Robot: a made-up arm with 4 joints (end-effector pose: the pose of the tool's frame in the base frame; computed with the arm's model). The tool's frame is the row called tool. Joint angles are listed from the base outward.
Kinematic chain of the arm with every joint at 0, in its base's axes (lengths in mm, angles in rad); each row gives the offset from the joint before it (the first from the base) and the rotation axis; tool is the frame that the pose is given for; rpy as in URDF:
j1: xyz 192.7 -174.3 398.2 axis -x
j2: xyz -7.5 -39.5 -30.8 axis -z
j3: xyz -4 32 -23.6 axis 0.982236 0.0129 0.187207
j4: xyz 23.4 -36.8 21 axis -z
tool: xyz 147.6 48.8 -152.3 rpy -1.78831 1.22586 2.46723
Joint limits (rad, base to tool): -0.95..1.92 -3..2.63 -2.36..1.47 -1.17..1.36
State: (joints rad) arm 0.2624 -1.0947 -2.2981 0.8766
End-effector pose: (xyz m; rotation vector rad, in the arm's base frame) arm 0.2275 -0.1003 0.5452 1.2199 -0.8206 -0.1565
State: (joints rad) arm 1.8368 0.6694 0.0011 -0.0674
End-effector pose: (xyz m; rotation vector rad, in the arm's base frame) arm 0.3468 -0.3275 0.5421 0.8531 -0.8420 -1.5252
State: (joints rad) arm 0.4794 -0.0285 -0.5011 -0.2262
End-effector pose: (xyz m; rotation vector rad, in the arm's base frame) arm 0.3388 -0.2961 0.2516 0.7467 0.4339 -1.8938
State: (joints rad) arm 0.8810 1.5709 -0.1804 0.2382
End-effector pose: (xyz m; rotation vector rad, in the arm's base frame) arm 0.1643 -0.4474 0.4488 -2.3029 1.3500 1.5759
